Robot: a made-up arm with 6 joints. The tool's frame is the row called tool. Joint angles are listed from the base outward.
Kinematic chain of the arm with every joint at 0, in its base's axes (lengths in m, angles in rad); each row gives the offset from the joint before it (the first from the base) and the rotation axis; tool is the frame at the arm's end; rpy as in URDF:
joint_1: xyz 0.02 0 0.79 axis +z
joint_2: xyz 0 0.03 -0.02 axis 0 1 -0.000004
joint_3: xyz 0.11 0.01 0.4 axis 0 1 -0.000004
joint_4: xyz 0.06 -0.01 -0.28 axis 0 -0.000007 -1
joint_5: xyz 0.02 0.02 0 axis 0 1 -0.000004
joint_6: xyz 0.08 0.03 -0.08 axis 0 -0.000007 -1
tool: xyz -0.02 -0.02 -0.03 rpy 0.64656 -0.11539 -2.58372
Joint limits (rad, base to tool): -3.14..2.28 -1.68..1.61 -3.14..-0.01 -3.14..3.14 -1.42..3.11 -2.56..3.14
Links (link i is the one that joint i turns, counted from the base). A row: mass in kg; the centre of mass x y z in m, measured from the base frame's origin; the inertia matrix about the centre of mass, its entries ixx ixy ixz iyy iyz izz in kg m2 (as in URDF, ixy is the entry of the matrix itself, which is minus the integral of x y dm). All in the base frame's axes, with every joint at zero. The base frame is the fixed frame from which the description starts. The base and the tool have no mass.
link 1: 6.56; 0.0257 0.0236 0.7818; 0.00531 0 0 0.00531 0 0.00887
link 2: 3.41; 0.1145 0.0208 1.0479; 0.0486 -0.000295 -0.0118 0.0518 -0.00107 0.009
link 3: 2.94; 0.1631 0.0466 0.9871; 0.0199 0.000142 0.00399 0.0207 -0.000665 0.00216
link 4: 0.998; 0.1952 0.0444 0.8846; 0.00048 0 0 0.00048 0 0.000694
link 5: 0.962; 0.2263 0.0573 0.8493; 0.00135 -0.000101 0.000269 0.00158 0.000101 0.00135
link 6: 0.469; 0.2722 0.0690 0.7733; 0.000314 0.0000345 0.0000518 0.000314 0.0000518 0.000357
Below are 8 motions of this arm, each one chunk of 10 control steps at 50 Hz.
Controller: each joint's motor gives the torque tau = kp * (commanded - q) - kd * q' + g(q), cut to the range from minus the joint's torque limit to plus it. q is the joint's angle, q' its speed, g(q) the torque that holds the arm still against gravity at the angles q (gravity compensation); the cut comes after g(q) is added. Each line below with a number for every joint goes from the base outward.
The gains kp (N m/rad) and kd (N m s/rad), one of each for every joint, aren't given. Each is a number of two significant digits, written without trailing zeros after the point. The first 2 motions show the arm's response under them.
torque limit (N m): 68 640 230 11 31 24
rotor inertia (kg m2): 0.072 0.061 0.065 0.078 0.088 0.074
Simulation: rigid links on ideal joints. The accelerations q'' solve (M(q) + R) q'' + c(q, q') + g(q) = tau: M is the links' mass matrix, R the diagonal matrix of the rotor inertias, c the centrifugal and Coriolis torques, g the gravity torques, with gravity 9.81 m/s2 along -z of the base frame. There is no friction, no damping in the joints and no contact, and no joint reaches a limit. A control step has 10 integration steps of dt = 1/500 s. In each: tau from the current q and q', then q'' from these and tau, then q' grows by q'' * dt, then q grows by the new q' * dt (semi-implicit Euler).
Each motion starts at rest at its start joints. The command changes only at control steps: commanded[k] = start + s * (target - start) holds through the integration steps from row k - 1 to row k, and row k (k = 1, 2, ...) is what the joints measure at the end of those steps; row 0 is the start. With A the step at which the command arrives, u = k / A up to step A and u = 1 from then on. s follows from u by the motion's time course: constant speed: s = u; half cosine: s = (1 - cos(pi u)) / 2; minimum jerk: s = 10 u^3 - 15 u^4 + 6 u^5; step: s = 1 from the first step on.
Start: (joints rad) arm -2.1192 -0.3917 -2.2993 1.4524 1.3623 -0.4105
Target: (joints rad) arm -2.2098 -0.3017 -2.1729 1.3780 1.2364 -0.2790
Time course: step
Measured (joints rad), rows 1 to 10:
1: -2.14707 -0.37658 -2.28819 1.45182 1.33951 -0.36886
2: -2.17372 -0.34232 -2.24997 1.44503 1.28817 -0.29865
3: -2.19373 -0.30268 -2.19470 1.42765 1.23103 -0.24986
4: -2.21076 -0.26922 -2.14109 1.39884 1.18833 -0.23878
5: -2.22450 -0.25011 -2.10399 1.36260 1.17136 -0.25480
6: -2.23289 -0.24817 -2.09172 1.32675 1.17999 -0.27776
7: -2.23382 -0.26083 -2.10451 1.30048 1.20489 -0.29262
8: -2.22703 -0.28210 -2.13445 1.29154 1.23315 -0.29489
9: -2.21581 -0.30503 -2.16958 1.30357 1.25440 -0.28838
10: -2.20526 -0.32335 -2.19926 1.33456 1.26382 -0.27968
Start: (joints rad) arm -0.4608 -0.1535 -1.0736 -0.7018 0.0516 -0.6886
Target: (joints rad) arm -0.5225 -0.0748 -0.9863 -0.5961 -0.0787 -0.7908
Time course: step
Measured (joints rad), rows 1 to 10:
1: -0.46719 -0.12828 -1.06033 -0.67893 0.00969 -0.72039
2: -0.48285 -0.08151 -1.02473 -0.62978 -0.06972 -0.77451
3: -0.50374 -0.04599 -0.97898 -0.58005 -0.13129 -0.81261
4: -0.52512 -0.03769 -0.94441 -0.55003 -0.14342 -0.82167
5: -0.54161 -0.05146 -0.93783 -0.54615 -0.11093 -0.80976
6: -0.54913 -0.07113 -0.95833 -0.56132 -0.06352 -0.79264
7: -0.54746 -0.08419 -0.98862 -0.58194 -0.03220 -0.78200
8: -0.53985 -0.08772 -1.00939 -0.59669 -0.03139 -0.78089
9: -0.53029 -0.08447 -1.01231 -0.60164 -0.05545 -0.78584
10: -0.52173 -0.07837 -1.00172 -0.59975 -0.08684 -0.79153
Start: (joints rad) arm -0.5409 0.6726 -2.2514 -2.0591 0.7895 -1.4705
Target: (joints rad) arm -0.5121 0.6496 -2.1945 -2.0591 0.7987 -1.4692
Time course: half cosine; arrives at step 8
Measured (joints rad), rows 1 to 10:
1: -0.54085 0.67195 -2.24978 -2.05914 0.78964 -1.47048
2: -0.54058 0.66972 -2.24438 -2.05929 0.79025 -1.47040
3: -0.53975 0.66594 -2.23547 -2.05959 0.79158 -1.47024
4: -0.53803 0.66128 -2.22474 -2.06005 0.79372 -1.46999
5: -0.53516 0.65651 -2.21396 -2.06060 0.79643 -1.46970
6: -0.53106 0.65238 -2.20467 -2.06113 0.79922 -1.46940
7: -0.52589 0.64956 -2.19819 -2.06145 0.80139 -1.46916
8: -0.52009 0.64853 -2.19545 -2.06139 0.80233 -1.46903
9: -0.51423 0.64882 -2.19522 -2.06083 0.80178 -1.46902
10: -0.50888 0.64937 -2.19509 -2.05981 0.80004 -1.46909

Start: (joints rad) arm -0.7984 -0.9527 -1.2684 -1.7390 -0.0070 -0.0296
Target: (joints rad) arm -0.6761 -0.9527 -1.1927 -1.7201 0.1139 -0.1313
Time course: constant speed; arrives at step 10
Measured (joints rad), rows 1 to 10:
1: -0.79466 -0.95303 -1.26543 -1.73814 -0.00402 -0.03276
2: -0.78532 -0.95351 -1.25826 -1.73597 0.00468 -0.04123
3: -0.77243 -0.95358 -1.24901 -1.73309 0.01859 -0.05342
4: -0.75860 -0.95309 -1.23975 -1.73029 0.03541 -0.06656
5: -0.74536 -0.95244 -1.23124 -1.72807 0.05254 -0.07868
6: -0.73298 -0.95207 -1.22340 -1.72655 0.06805 -0.08923
7: -0.72105 -0.95212 -1.21596 -1.72554 0.08114 -0.09874
8: -0.70909 -0.95245 -1.20874 -1.72468 0.09210 -0.10801
9: -0.69690 -0.95280 -1.20161 -1.72359 0.10191 -0.11763
10: -0.68450 -0.95301 -1.19441 -1.72200 0.11173 -0.12773

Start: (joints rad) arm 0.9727 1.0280 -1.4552 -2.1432 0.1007 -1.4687
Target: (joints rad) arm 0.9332 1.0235 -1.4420 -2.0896 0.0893 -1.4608
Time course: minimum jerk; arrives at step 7
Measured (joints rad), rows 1 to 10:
1: 0.97264 1.02793 -1.45504 -2.14299 0.10065 -1.46864
2: 0.97216 1.02752 -1.45400 -2.14144 0.10024 -1.46826
3: 0.97058 1.02653 -1.45144 -2.13650 0.09881 -1.46719
4: 0.96714 1.02515 -1.44768 -2.12643 0.09579 -1.46532
5: 0.96149 1.02390 -1.44393 -2.11131 0.09134 -1.46304
6: 0.95393 1.02327 -1.44151 -2.09364 0.08663 -1.46106
7: 0.94535 1.02335 -1.44091 -2.07761 0.08339 -1.45996
8: 0.93682 1.02368 -1.44146 -2.06701 0.08286 -1.45981
9: 0.92925 1.02378 -1.44216 -2.06380 0.08504 -1.46019
10: 0.92323 1.02358 -1.44261 -2.06785 0.08877 -1.46062

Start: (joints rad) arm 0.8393 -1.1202 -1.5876 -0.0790 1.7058 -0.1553
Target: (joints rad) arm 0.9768 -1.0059 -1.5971 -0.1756 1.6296 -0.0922
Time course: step
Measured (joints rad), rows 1 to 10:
1: 0.86751 -1.07577 -1.63574 -0.08787 1.70292 -0.13461
2: 0.92808 -1.01445 -1.65637 -0.10698 1.67161 -0.10120
3: 0.98552 -0.97997 -1.61093 -0.13727 1.61930 -0.07934
4: 1.00987 -0.96967 -1.55800 -0.17767 1.57924 -0.07485
5: 1.00187 -0.97385 -1.53867 -0.21884 1.57125 -0.08162
6: 0.98285 -0.98608 -1.55320 -0.24897 1.59103 -0.09086
7: 0.96950 -1.00141 -1.58228 -0.25927 1.62133 -0.09674
8: 0.96641 -1.01515 -1.60774 -0.24728 1.64610 -0.09776
9: 0.97094 -1.02307 -1.62144 -0.21753 1.65746 -0.09548
10: 0.97838 -1.02318 -1.62328 -0.17949 1.65526 -0.09246

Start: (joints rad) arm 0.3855 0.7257 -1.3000 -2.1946 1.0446 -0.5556
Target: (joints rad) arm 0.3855 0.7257 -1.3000 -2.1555 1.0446 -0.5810
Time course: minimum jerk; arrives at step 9
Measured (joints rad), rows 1 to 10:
1: 0.38550 0.72570 -1.30000 -2.19454 1.04460 -0.55569
2: 0.38549 0.72570 -1.30001 -2.19402 1.04461 -0.55634
3: 0.38548 0.72569 -1.30005 -2.19225 1.04465 -0.55834
4: 0.38545 0.72567 -1.30011 -2.18827 1.04471 -0.56219
5: 0.38540 0.72565 -1.30017 -2.18152 1.04479 -0.56765
6: 0.38535 0.72564 -1.30020 -2.17224 1.04485 -0.57373
7: 0.38531 0.72564 -1.30017 -2.16166 1.04485 -0.57905
8: 0.38530 0.72566 -1.30006 -2.15172 1.04476 -0.58245
9: 0.38534 0.72572 -1.29991 -2.14444 1.04460 -0.58349
10: 0.38542 0.72578 -1.29975 -2.14115 1.04439 -0.58278

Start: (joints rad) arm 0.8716 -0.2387 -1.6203 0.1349 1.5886 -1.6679
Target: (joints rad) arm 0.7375 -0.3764 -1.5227 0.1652 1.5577 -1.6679
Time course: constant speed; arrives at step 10
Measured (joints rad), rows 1 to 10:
1: 0.86729 -0.24512 -1.61026 0.13643 1.58600 -1.66817
2: 0.85682 -0.25911 -1.59403 0.13883 1.58206 -1.66849
3: 0.84246 -0.27615 -1.58253 0.14067 1.57947 -1.66849
4: 0.82695 -0.29339 -1.57746 0.14219 1.57792 -1.66818
5: 0.81211 -0.31000 -1.57425 0.14461 1.57568 -1.66782
6: 0.79861 -0.32560 -1.56892 0.14876 1.57192 -1.66760
7: 0.78609 -0.33981 -1.56037 0.15454 1.56717 -1.66758
8: 0.77371 -0.35265 -1.54932 0.16108 1.56250 -1.66771
9: 0.76073 -0.36468 -1.53697 0.16714 1.55869 -1.66788
10: 0.74700 -0.37672 -1.52447 0.17162 1.55593 -1.66801

